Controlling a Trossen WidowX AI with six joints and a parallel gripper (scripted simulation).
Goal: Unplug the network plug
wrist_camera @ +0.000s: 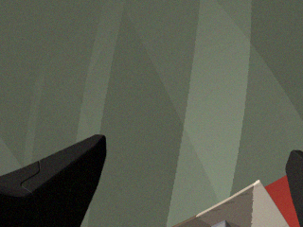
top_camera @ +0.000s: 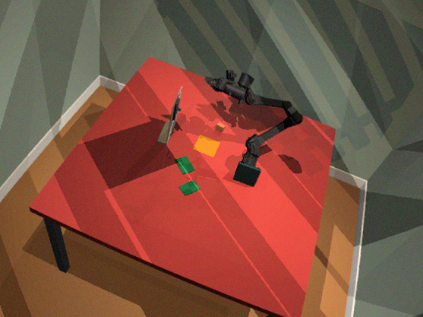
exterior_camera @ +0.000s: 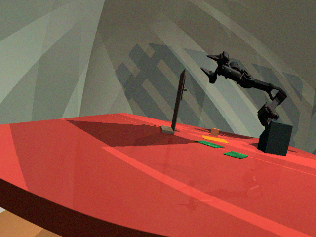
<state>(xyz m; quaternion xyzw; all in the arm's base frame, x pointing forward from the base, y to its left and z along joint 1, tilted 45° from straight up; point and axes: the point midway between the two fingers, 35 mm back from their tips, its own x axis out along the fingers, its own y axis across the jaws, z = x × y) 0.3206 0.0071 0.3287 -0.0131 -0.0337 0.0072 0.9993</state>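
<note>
My gripper tip is now 100 mm short of the network plug, 80 mm to the right of it and 170 mm above it. From my gripper tip the other things lie so: marked square (100 mm behind, 90 mm to the left, 370 mm below); upright panel (120 mm ahead, 80 mm to the left, 240 mm below).
</note>
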